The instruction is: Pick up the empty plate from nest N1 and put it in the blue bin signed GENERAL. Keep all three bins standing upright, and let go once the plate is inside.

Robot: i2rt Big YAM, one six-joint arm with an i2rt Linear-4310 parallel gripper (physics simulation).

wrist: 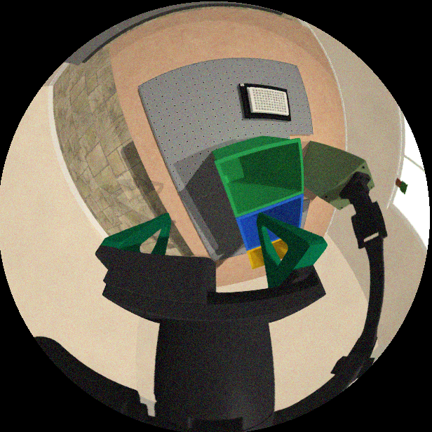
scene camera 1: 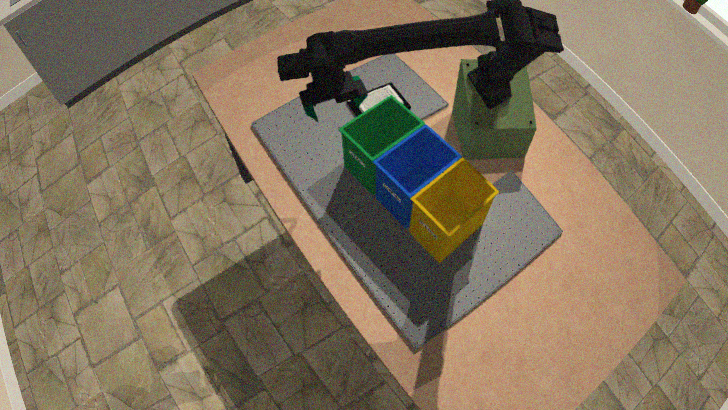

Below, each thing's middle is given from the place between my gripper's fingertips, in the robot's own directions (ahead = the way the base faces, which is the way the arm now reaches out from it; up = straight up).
Labels:
My gripper is now 20 cm above the green bin [scene camera 1: 368,136], 12 cm past it and 1 cm to the right of it. Round my hand: plate [wrist: 264,100]: 27 cm below, 22 cm behind, 18 cm to the right; then blue bin [scene camera 1: 401,172]: 20 cm below, 14 cm to the left, 14 cm behind; then yellow bin [scene camera 1: 447,211]: 27 cm to the left, 20 cm below, 17 cm behind.

